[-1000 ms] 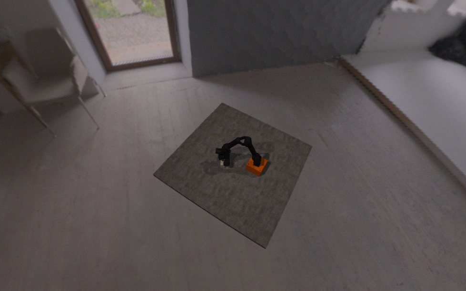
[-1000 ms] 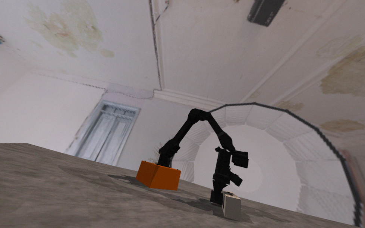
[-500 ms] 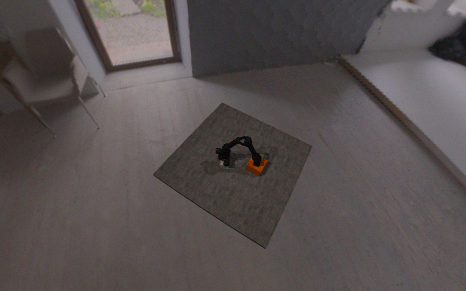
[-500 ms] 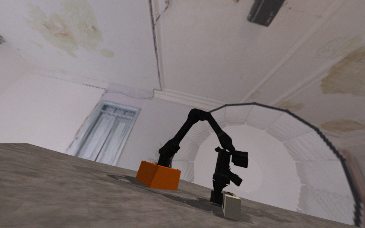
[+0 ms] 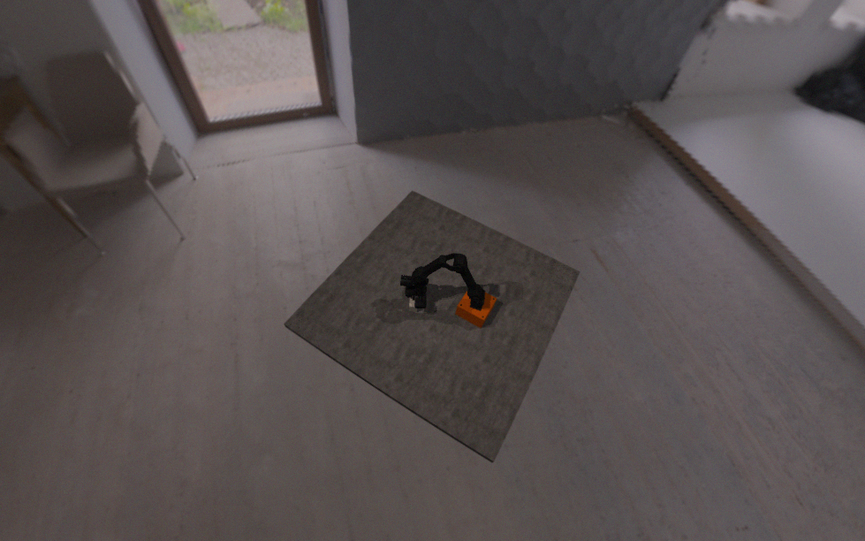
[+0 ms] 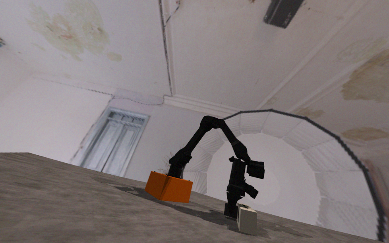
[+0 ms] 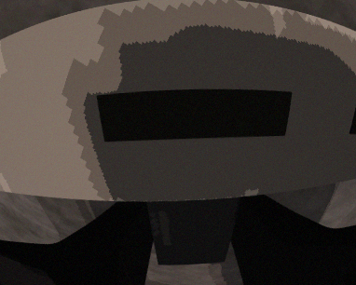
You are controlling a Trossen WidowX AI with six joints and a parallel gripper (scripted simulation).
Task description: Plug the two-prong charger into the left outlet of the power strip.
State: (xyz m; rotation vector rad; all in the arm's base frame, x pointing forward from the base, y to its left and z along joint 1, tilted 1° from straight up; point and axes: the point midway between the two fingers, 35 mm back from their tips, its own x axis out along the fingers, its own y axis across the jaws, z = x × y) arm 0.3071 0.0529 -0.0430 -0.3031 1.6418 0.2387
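Right now the black two-prong charger is 2 cm ahead of my gripper tip, 1 cm to the left of it and 1 cm above it.
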